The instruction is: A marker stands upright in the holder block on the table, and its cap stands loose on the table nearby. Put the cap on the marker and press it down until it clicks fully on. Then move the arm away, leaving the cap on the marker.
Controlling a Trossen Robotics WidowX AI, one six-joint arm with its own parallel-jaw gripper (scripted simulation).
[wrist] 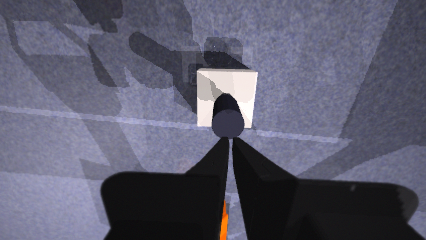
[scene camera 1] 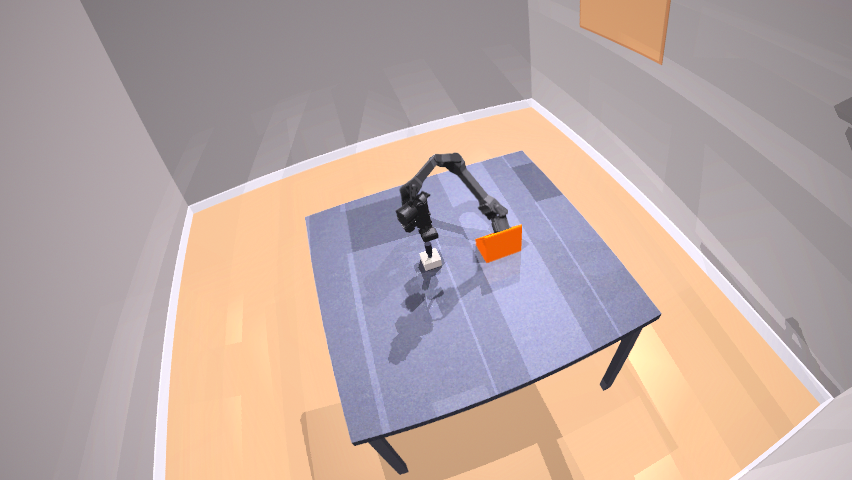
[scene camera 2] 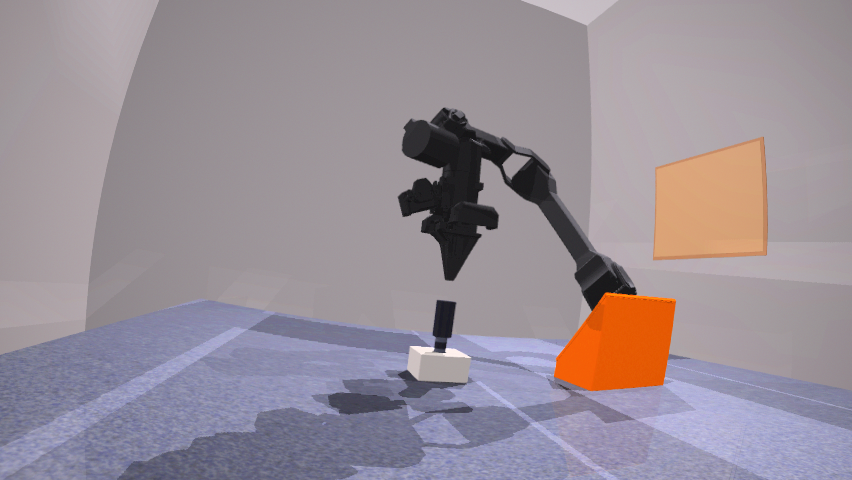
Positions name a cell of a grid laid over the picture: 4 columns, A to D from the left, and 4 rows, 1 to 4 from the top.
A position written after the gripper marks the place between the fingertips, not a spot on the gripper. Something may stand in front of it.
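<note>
The gripper (scene camera 2: C3) is shut and the gripper holds nothing. The wrist view shows the gripper (wrist: C3) as well. There's also a dark cap (scene camera 2: C3), plus a white holder block (scene camera 2: B4).
</note>
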